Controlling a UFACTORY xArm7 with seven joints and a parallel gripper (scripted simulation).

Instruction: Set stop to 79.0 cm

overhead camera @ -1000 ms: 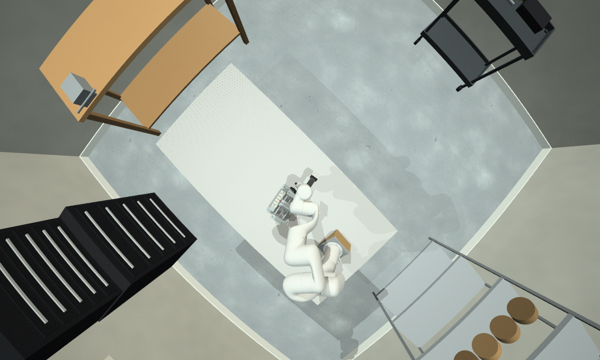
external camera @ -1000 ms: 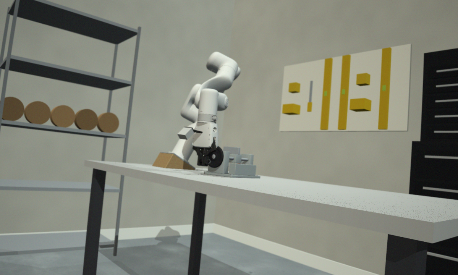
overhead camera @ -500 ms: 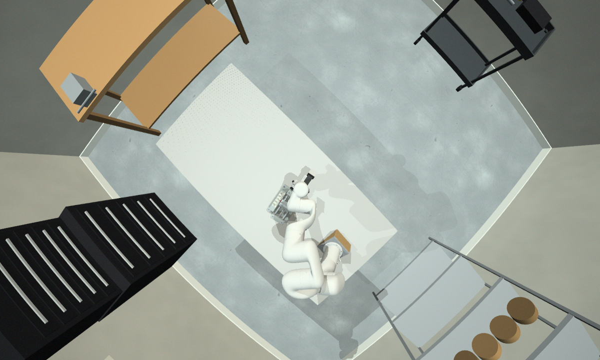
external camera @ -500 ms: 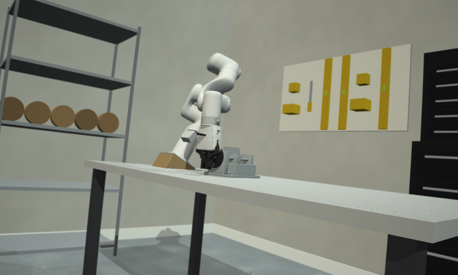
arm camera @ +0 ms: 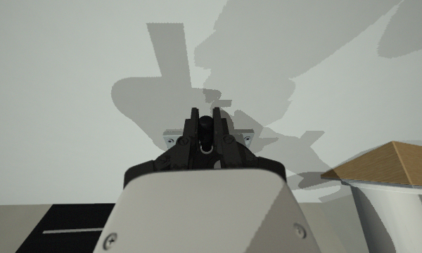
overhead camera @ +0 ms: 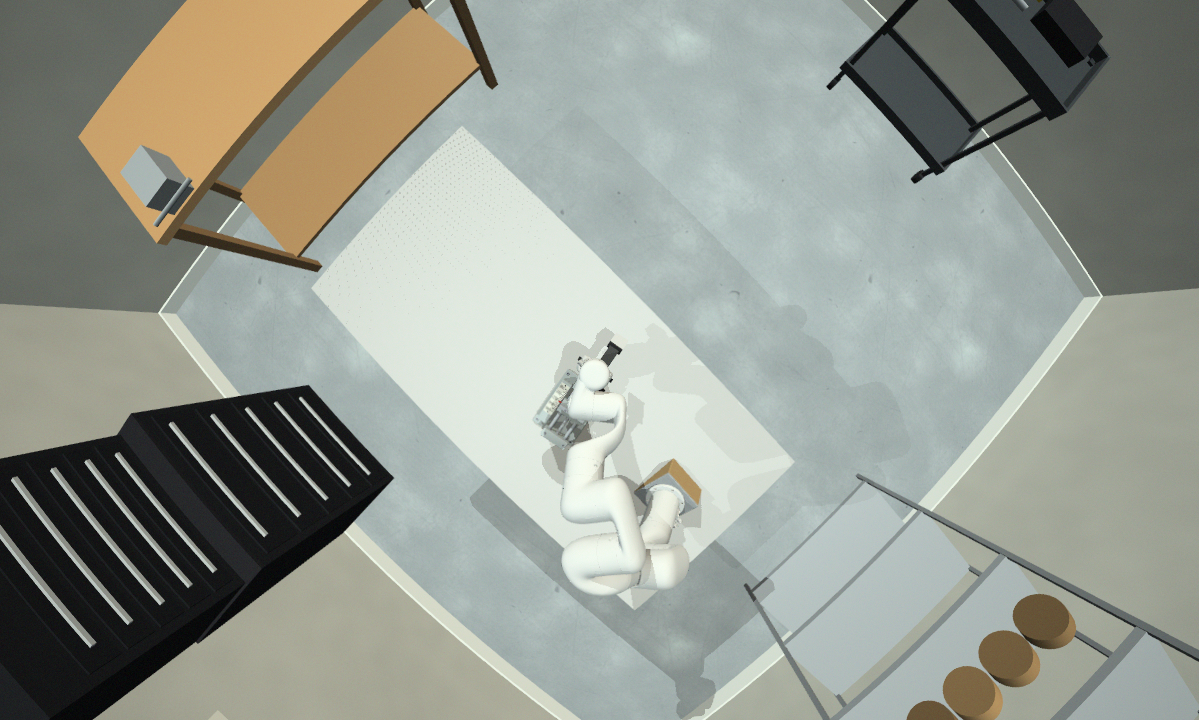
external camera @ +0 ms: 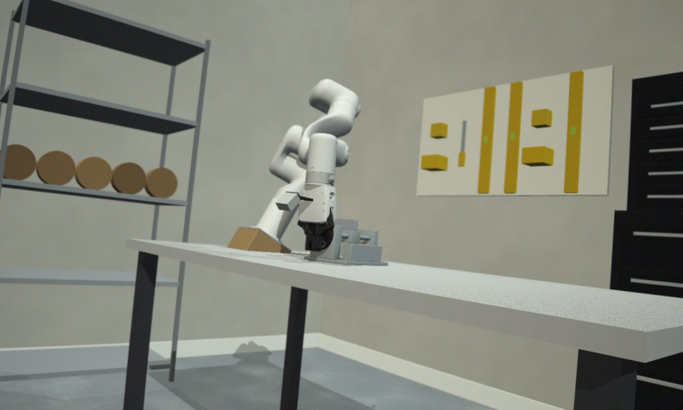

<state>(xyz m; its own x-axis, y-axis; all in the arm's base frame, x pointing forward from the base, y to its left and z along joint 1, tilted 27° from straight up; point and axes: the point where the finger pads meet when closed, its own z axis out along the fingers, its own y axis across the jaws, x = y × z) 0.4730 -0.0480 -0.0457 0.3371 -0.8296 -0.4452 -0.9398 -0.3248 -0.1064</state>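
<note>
Right now my hand is 20 mm to the right of the black handwheel, 10 mm below it and 10 mm past it.
</note>
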